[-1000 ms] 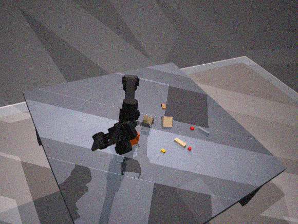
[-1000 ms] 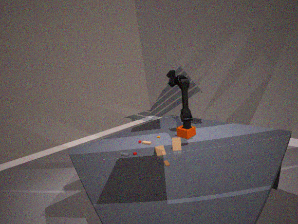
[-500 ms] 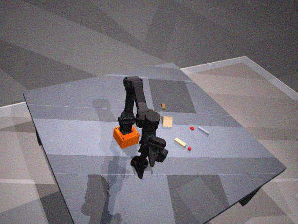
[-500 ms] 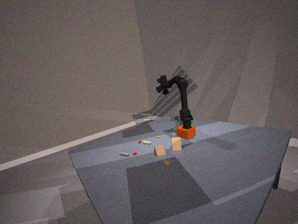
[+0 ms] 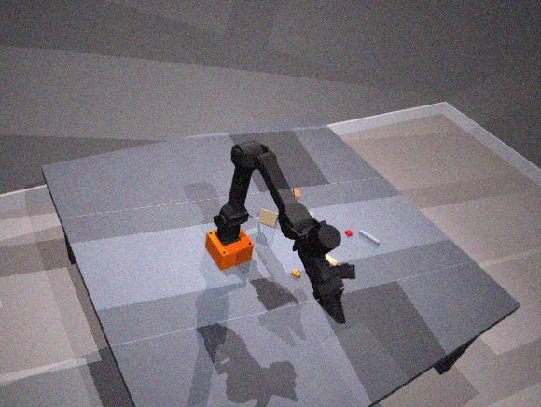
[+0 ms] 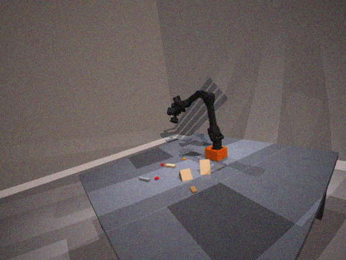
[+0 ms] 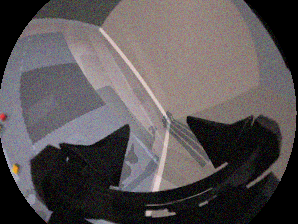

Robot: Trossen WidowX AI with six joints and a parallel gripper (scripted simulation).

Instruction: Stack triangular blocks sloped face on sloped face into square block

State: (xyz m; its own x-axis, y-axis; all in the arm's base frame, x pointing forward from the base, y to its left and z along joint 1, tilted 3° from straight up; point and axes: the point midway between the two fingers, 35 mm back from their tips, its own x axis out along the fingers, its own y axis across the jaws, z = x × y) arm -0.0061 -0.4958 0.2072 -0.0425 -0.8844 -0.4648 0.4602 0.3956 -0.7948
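Right now the tan triangular block is 530 mm to the left of my gripper tip, 350 mm ahead of it and 260 mm below it. The rest, counted from my gripper tip: red cube 340 mm ahead, 280 mm below, 270 mm to the left; long tan block 340 mm to the left, 310 mm ahead, 280 mm below; small orange piece 330 mm to the left, 280 mm below, 180 mm ahead.
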